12 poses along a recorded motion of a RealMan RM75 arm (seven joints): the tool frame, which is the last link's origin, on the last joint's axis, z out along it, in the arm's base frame.
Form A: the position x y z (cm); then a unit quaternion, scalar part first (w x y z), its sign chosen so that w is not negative.
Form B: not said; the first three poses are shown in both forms.
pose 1, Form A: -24.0, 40.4, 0.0, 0.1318, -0.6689, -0.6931, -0.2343
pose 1, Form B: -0.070, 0.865, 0.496, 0.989, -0.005, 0.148, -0.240, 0.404, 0.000
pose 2, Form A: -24.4, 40.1, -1.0, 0.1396, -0.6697, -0.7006, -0.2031
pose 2, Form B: -0.064, 0.882, 0.468, 0.995, 0.021, 0.098, -0.244, 0.401, -0.010
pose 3, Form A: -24.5, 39.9, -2.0, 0.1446, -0.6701, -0.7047, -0.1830
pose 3, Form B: -0.060, 0.891, 0.449, 0.997, 0.035, 0.064, -0.245, 0.399, -0.020
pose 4, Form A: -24.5, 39.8, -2.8, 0.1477, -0.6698, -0.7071, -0.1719
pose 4, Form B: -0.059, 0.896, 0.439, 0.998, 0.044, 0.045, -0.245, 0.398, -0.028
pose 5, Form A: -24.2, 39.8, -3.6, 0.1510, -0.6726, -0.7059, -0.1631
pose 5, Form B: -0.050, 0.900, 0.433, 0.999, 0.042, 0.027, -0.242, 0.398, -0.036
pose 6, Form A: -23.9, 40.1, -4.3, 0.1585, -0.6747, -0.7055, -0.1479
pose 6, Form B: -0.039, 0.905, 0.423, 0.999, 0.046, -0.005, -0.239, 0.401, -0.043
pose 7, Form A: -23.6, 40.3, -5.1, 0.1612, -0.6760, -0.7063, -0.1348
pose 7, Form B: -0.034, 0.911, 0.410, 0.998, 0.050, -0.028, -0.236, 0.403, -0.051
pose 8, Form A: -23.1, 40.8, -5.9, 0.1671, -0.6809, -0.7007, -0.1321
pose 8, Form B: -0.017, 0.910, 0.414, 0.998, 0.038, -0.042, -0.231, 0.408, -0.059
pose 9, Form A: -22.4, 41.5, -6.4, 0.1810, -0.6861, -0.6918, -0.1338
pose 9, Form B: 0.007, 0.901, 0.434, 0.998, 0.023, -0.063, -0.224, 0.415, -0.064
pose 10, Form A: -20.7, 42.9, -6.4, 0.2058, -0.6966, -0.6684, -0.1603
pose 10, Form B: 0.055, 0.865, 0.498, 0.997, -0.022, -0.072, -0.207, 0.429, -0.064
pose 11, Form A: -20.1, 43.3, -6.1, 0.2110, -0.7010, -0.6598, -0.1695
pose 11, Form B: 0.072, 0.854, 0.516, 0.997, -0.040, -0.072, -0.201, 0.433, -0.061
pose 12, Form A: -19.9, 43.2, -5.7, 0.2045, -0.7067, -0.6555, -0.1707
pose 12, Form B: 0.082, 0.857, 0.509, 0.996, -0.057, -0.065, -0.199, 0.432, -0.057
